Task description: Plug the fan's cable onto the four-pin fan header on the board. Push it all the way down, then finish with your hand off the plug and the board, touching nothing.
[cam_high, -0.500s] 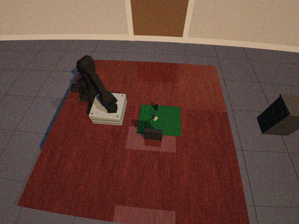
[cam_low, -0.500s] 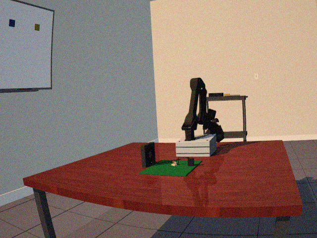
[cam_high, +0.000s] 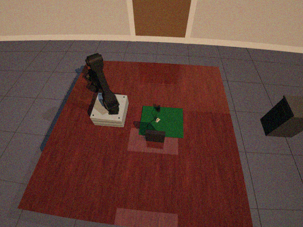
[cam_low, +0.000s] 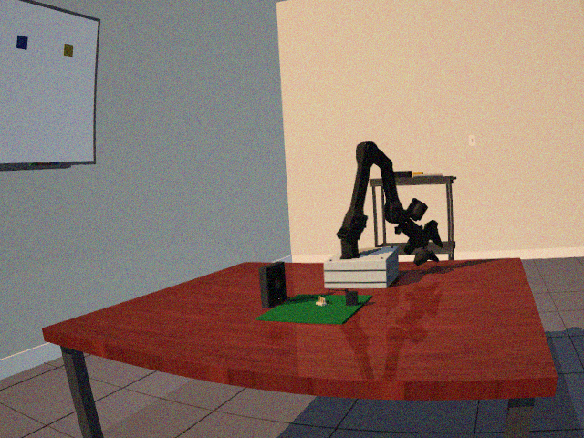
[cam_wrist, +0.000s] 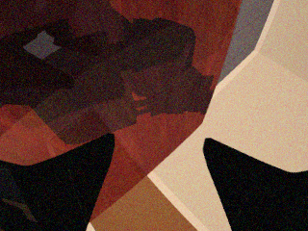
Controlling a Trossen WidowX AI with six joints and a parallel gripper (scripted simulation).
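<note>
The dark plug lies 49 cm ahead of my gripper tip, 29 cm to the right of it and 4 cm below it. The rest, counted from my gripper tip: green board 50 cm ahead, 38 cm to the right, 7 cm below; fan header 47 cm ahead, 38 cm to the right, 6 cm below; black fan 52 cm to the right, 44 cm ahead.
</note>
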